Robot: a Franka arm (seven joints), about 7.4 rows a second.
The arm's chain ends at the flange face. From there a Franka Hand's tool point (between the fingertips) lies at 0.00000 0.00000 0.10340 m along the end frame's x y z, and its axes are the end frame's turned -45 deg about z.
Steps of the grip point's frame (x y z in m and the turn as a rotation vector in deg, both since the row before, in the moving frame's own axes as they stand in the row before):
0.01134, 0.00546, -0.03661, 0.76, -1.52, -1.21
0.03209, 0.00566, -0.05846, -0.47, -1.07, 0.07
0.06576, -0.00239, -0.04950, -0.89, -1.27, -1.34
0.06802, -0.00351, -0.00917, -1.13, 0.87, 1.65
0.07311, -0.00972, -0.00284, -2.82, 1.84, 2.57
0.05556, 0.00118, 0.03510, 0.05, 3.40, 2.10
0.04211, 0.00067, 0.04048, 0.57, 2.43, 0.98
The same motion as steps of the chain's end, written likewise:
0.01478, -0.00516, -0.03656, -0.54, -1.61, -1.21
0.02746, -0.02065, -0.05844, -1.09, -0.42, 0.07
0.04526, -0.05095, -0.04946, -1.53, -0.27, -1.34
0.04307, -0.05095, -0.00914, -0.18, 1.41, 1.65
0.03891, -0.05995, -0.00266, -0.69, 3.30, 2.57
0.03577, -0.03413, 0.03528, 2.44, 2.37, 2.10
0.02784, -0.02550, 0.04058, 2.12, 1.32, 0.98

